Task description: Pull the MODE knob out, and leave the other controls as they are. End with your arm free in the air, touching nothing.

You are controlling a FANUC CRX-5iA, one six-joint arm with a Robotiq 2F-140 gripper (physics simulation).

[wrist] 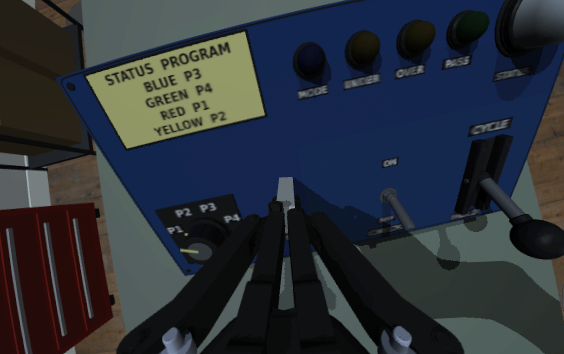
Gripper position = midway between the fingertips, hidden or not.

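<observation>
I can see my gripper (pixel 286 187) here. There is a blue control panel (pixel 356 108) too, and I see it along with my gripper.
</observation>
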